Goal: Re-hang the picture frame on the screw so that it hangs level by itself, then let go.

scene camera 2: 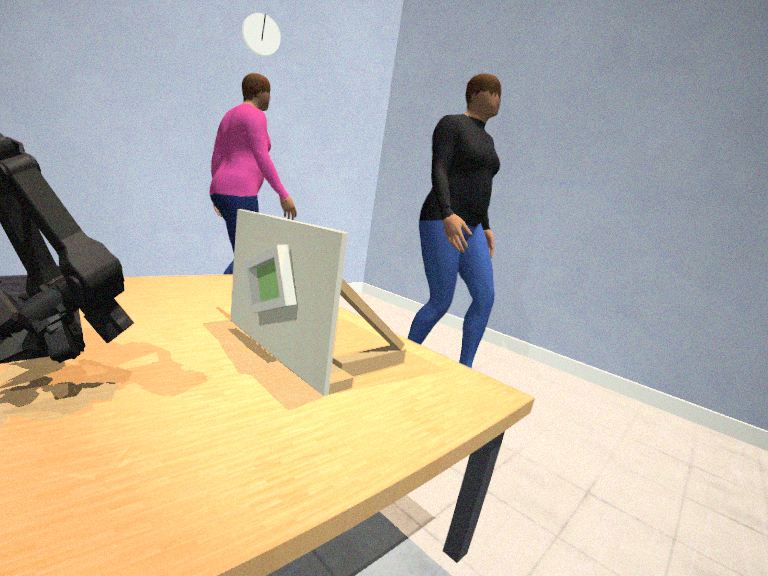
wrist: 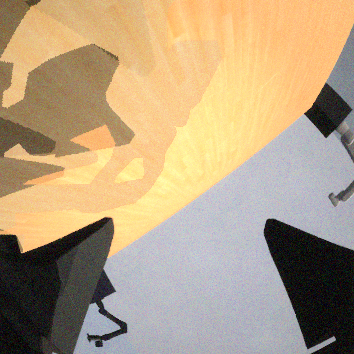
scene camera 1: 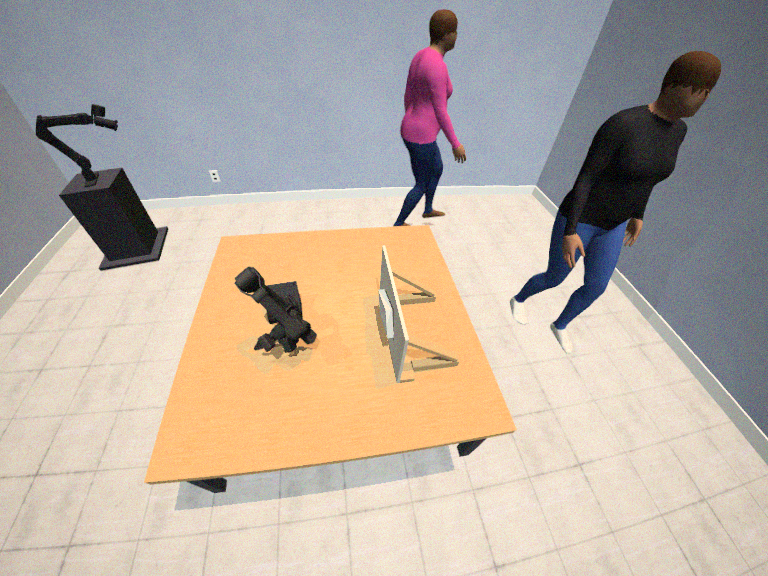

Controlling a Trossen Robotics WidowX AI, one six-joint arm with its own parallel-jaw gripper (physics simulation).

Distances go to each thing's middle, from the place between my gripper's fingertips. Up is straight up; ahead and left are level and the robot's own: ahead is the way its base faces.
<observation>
Right now the upright board [scene camera 2: 302,336] is 54 cm ahead of my hand, 4 cm to the right of it and 8 cm above it.
</observation>
